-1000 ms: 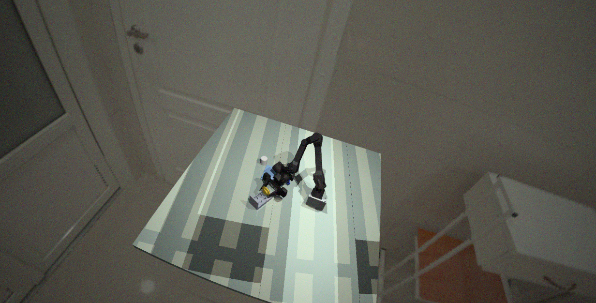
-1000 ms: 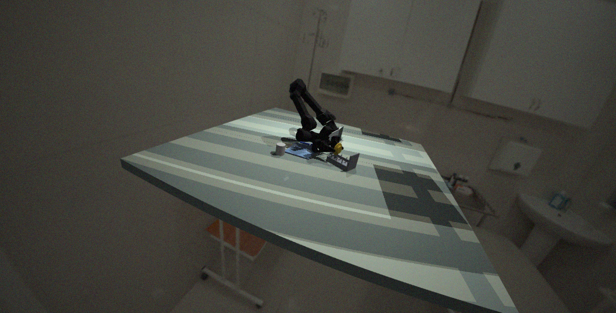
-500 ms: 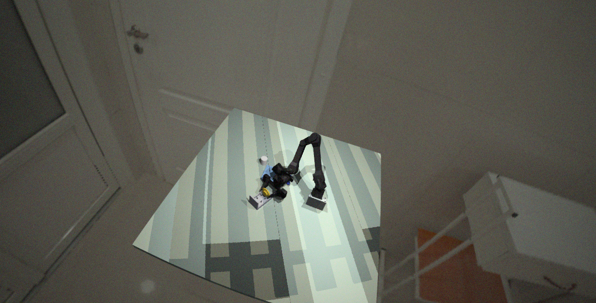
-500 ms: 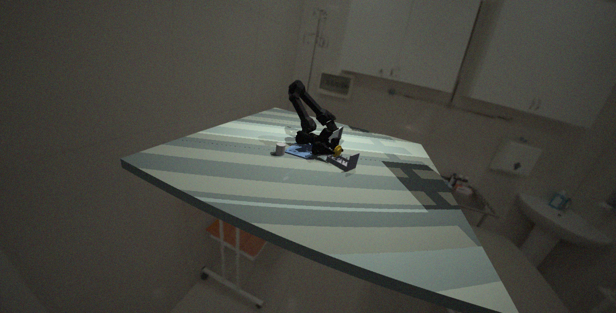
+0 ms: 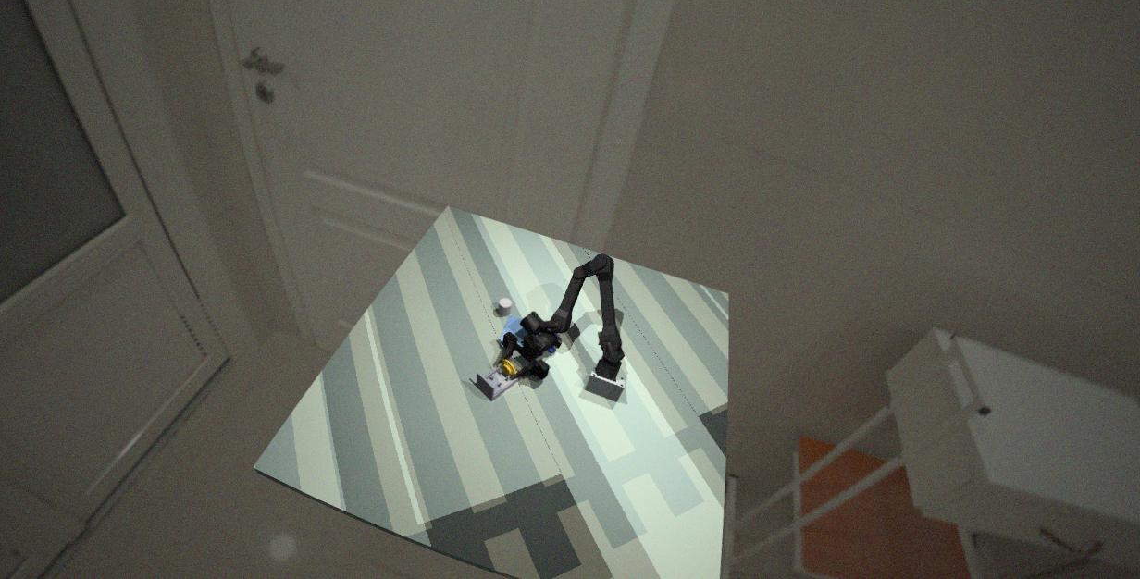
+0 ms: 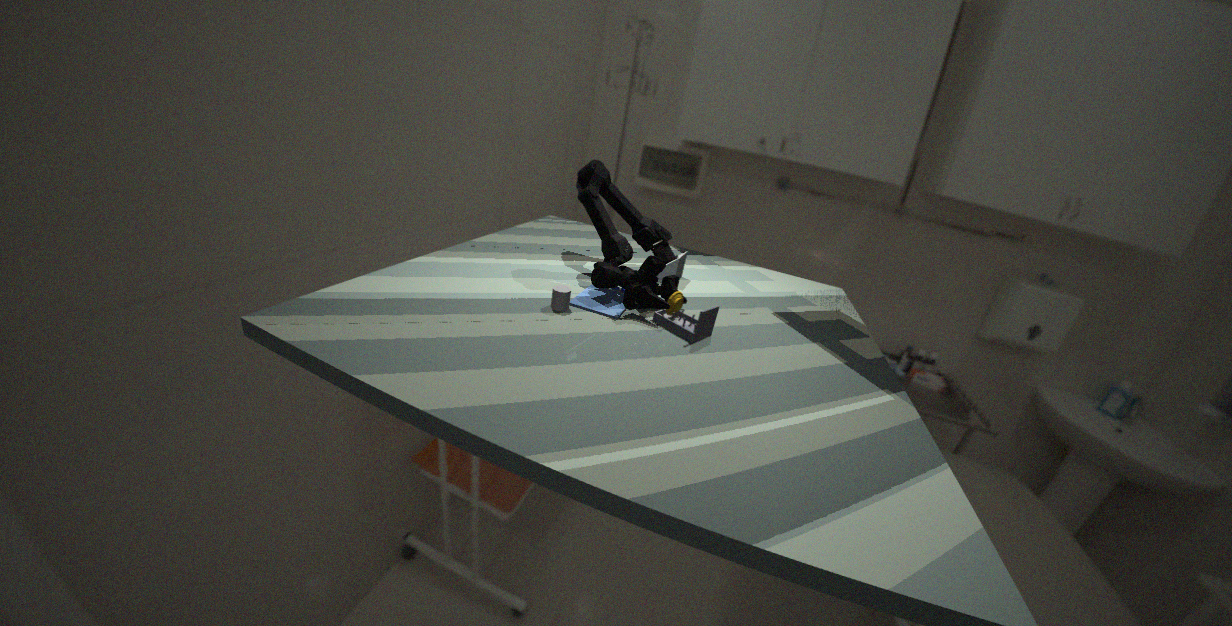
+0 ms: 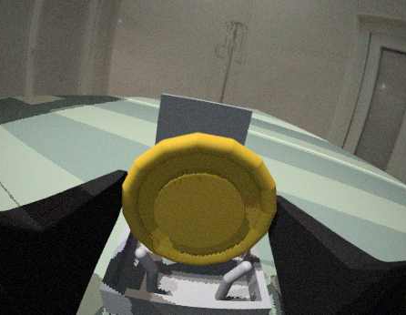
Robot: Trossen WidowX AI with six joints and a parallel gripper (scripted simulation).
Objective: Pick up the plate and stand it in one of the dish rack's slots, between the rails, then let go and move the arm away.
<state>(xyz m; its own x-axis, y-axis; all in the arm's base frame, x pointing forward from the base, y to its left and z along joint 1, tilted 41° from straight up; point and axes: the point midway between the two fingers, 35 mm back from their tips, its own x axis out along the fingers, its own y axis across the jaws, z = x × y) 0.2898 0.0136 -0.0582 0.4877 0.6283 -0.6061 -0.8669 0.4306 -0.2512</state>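
Now: gripper tip 10 mm to the left of the yellow plate and 10 mm above it. From my gripper tip the other things lie so: dark dish rack (30 mm below, 20 mm to the left, 10 mm ahead); then blue spoon (180 mm to the right, 120 mm behind, 50 mm below); then grey cup (270 mm to the right, 90 mm ahead, 30 mm below).
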